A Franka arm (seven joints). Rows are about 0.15 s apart.
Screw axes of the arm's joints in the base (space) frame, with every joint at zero. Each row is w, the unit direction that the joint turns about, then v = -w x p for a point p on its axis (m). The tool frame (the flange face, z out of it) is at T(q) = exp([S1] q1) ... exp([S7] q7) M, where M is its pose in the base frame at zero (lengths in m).
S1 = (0, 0, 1, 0.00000, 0.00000, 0.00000)
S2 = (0, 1, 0, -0.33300, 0.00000, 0.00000)
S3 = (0, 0, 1, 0.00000, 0.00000, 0.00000)
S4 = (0, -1, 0, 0.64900, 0.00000, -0.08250)
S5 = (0, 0, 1, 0.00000, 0.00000, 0.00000)
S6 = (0, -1, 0, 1.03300, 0.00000, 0.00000)
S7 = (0, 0, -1, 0.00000, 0.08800, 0.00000)
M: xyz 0.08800 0.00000 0.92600 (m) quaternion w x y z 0 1 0 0
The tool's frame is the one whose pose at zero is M.
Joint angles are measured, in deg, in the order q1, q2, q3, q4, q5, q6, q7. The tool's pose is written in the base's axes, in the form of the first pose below.
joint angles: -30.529, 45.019, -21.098, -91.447, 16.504, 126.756, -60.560
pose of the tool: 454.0, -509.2, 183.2, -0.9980, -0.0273, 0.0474, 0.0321
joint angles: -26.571, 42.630, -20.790, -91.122, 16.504, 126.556, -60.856
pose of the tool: 496.6, -477.3, 211.7, -0.9971, -0.0671, 0.0286, 0.0210
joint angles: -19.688, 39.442, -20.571, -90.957, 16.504, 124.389, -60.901
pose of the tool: 554.9, -411.6, 246.0, -0.9913, -0.1292, 0.0147, 0.0220
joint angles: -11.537, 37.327, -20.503, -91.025, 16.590, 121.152, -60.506
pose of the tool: 605.5, -324.7, 265.2, -0.9797, -0.1963, 0.0176, 0.0361
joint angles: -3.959, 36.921, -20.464, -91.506, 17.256, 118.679, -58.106
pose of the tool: 637.2, -238.5, 262.9, -0.9695, -0.2367, 0.0327, 0.0545
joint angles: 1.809, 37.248, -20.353, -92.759, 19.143, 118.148, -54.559
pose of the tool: 651.0, -170.4, 249.2, -0.9660, -0.2447, 0.0436, 0.0718
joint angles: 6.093, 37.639, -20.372, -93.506, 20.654, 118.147, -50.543
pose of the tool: 657.8, -120.7, 239.6, -0.9666, -0.2378, 0.0513, 0.0806
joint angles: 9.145, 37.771, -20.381, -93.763, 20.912, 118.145, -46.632
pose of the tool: 661.8, -85.7, 236.3, -0.9685, -0.2285, 0.0582, 0.0797
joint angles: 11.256, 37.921, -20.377, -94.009, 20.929, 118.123, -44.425
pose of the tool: 662.9, -61.5, 232.9, -0.9686, -0.2269, 0.0645, 0.0784
